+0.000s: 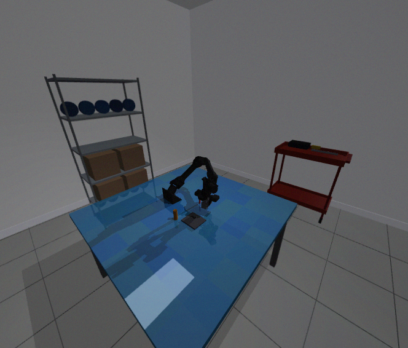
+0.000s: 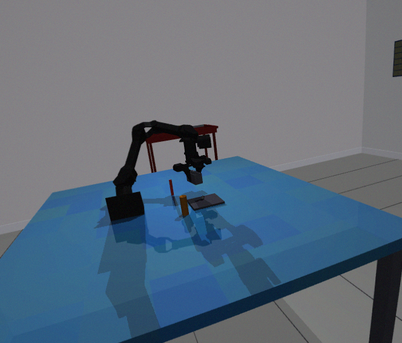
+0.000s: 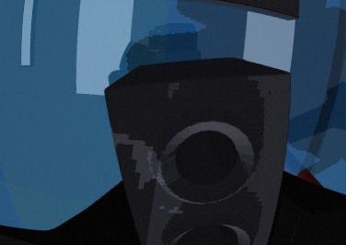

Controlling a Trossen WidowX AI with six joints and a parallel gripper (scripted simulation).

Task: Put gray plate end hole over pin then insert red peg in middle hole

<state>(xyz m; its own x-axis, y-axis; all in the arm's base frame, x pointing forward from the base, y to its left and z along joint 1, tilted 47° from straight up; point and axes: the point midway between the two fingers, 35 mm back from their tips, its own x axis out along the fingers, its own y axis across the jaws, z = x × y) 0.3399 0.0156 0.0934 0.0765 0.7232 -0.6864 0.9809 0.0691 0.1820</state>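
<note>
Now: gripper tip 13 cm to the left of the dark base and 5 cm above it. The rest, counted from my gripper tip: orange cylinder: 11 cm behind, 22 cm to the right, 2 cm below; gray plate: 3 cm above; red peg: 11 cm behind, 4 cm to the left, 2 cm below.
</note>
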